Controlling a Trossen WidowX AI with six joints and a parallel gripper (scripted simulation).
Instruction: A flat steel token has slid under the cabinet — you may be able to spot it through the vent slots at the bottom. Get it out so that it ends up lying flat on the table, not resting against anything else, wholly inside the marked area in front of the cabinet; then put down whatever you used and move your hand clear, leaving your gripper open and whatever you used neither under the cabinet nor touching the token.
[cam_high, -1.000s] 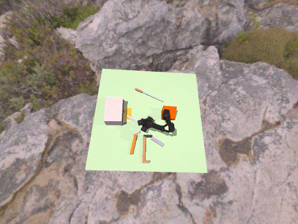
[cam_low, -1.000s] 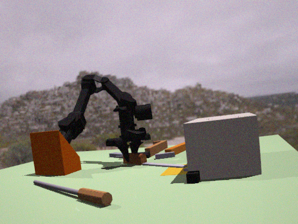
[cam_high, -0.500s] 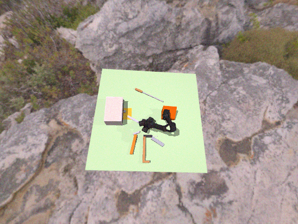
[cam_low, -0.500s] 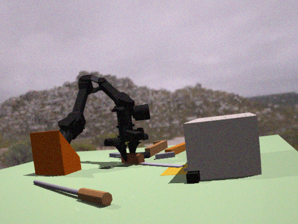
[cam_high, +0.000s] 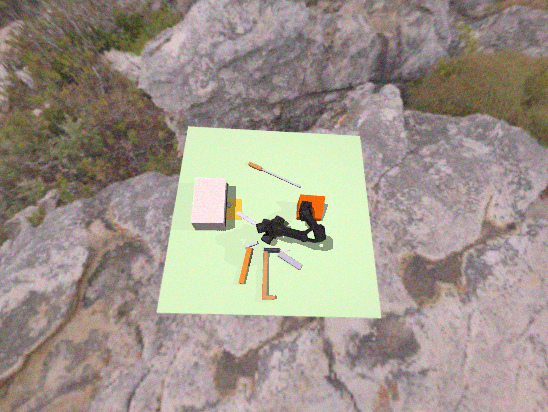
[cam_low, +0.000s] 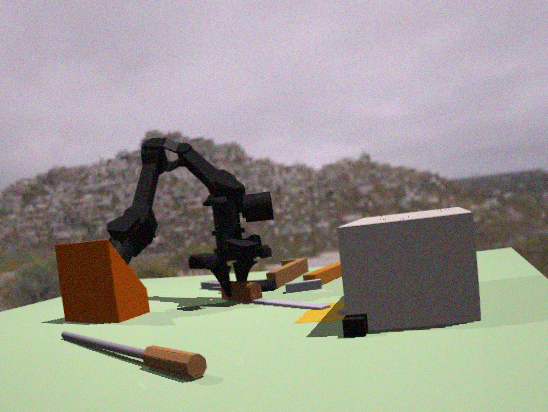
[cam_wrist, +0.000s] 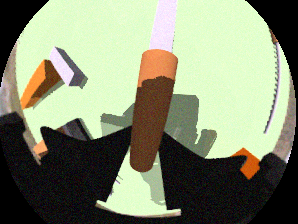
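The orange bar is 22 cm to the left of my gripper tip and 14 cm ahead of it. From my gripper tip the other things lie so: grey token (31 cm ahead, 17 cm to the right, 1 cm below); then grey bar (16 cm to the left, 13 cm behind).
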